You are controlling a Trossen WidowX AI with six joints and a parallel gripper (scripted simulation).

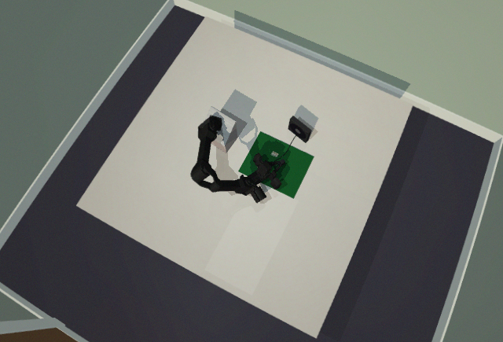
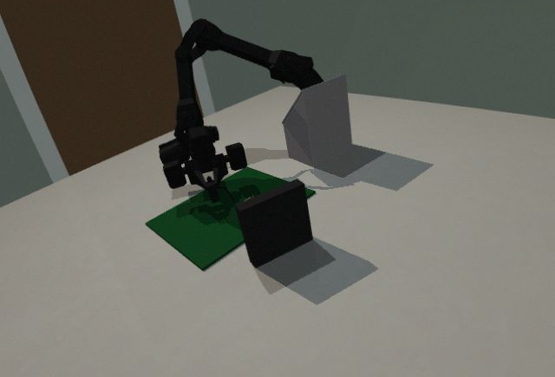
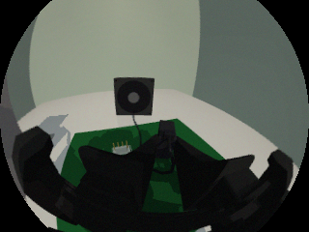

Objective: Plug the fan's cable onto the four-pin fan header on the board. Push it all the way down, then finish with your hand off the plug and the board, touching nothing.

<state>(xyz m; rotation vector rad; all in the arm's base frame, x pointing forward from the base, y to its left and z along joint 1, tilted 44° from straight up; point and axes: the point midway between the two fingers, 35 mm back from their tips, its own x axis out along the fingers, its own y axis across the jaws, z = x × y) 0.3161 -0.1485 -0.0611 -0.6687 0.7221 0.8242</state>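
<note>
Right now my gripper tip is 2 cm past the green board, 1 cm to the right of it and 8 cm above it. Also, from my gripper tip: pale fan header: 5 cm behind, 5 cm to the left, 7 cm below; dark plug: 1 cm below; black square fan: 2 cm ahead, 19 cm to the left, 1 cm below.
</note>
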